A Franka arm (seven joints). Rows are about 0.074 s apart.
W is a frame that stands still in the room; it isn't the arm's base.
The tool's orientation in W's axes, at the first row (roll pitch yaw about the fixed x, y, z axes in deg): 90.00 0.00 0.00
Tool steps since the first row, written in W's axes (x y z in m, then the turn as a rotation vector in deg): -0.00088 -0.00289 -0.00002 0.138 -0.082 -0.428; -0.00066 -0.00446 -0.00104 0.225 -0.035 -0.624; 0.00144 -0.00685 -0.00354 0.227 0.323 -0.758; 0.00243 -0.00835 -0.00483 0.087 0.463 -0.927; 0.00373 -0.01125 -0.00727 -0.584 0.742 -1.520; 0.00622 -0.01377 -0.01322 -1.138 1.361 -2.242; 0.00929 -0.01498 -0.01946 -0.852 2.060 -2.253; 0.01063 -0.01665 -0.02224 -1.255 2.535 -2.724; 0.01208 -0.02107 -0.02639 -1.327 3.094 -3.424; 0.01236 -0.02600 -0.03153 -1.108 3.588 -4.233; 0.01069 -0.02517 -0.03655 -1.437 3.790 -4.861; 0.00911 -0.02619 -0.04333 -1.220 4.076 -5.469
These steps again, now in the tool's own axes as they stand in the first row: -0.00088 -0.00002 0.00289 0.138 -0.428 0.082; -0.00066 -0.00104 0.00446 0.225 -0.624 0.035; 0.00144 -0.00354 0.00685 0.227 -0.758 -0.323; 0.00243 -0.00483 0.00835 0.087 -0.927 -0.463; 0.00373 -0.00727 0.01125 -0.584 -1.520 -0.742; 0.00622 -0.01322 0.01377 -1.138 -2.242 -1.361; 0.00929 -0.01946 0.01498 -0.852 -2.253 -2.060; 0.01063 -0.02224 0.01665 -1.255 -2.724 -2.535; 0.01208 -0.02639 0.02107 -1.327 -3.424 -3.094; 0.01236 -0.03153 0.02600 -1.108 -4.233 -3.588; 0.01069 -0.03655 0.02517 -1.437 -4.861 -3.790; 0.00911 -0.04333 0.02619 -1.220 -5.469 -4.076
